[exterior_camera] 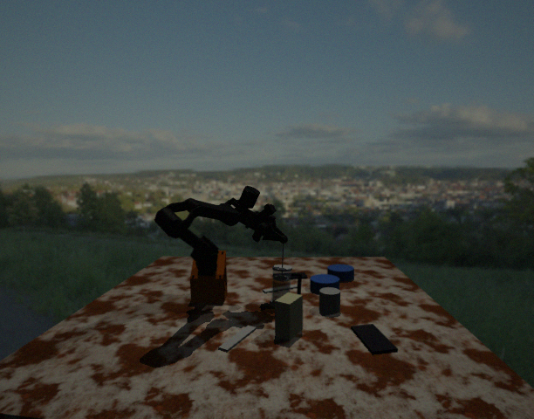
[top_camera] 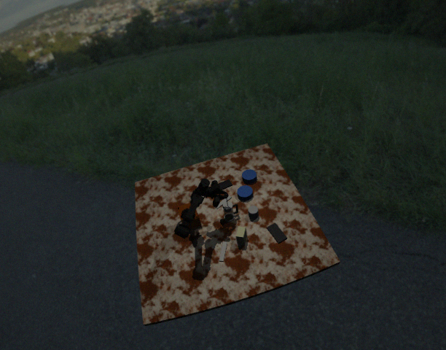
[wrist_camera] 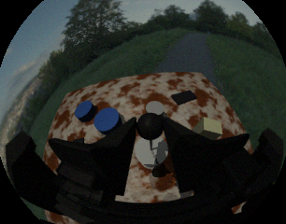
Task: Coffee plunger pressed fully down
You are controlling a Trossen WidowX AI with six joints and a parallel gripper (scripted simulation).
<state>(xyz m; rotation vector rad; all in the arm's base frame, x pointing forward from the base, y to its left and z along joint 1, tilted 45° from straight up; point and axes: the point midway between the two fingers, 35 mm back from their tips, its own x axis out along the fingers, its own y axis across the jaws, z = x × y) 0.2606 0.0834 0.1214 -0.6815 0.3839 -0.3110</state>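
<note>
Right now my gripper tip is 120 mm above the coffee press. The rest, counted from my gripper tip: grey can (150 mm ahead, 50 mm to the right, 210 mm below).
</note>
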